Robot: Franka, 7 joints.
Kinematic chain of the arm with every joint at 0, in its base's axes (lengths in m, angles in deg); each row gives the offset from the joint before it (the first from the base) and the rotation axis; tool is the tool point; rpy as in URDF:
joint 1: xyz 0 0 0.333 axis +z
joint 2: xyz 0 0 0 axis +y
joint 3: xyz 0 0 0.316 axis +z
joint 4: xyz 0.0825 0 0 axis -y
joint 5: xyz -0.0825 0 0.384 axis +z
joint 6: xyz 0 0 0 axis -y
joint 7: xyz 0.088 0 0 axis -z
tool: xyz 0 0 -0.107 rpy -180 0 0
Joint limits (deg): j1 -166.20..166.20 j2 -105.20..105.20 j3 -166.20..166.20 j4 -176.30..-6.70 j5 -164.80..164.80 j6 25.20..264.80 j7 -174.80..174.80
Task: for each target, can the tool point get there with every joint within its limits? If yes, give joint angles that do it. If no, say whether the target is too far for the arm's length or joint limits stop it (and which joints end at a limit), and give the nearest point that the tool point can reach.
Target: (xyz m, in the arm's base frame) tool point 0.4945 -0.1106 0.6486
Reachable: yes | joints 85.48 -77.43 -60.22 -118.67 -83.20 142.53 -115.88
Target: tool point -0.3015 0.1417 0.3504
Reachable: yes | joints -129.63 -20.49 -94.20 -144.25 51.51 58.46 2.08
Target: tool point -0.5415 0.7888 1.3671
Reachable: no: too far | nearest point -0.3297 0.4803 0.9627 | short by 0.551 m
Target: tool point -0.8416 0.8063 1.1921
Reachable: no: too far | nearest point -0.4986 0.4777 0.8420 | short by 0.590 m
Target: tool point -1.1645 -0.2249 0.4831
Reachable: no: too far | nearest point -0.8357 -0.1614 0.4407 | short by 0.338 m
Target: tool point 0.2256 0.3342 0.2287
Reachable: yes | joints 139.77 -45.20 -96.50 -158.11 -2.30 165.47 0.93
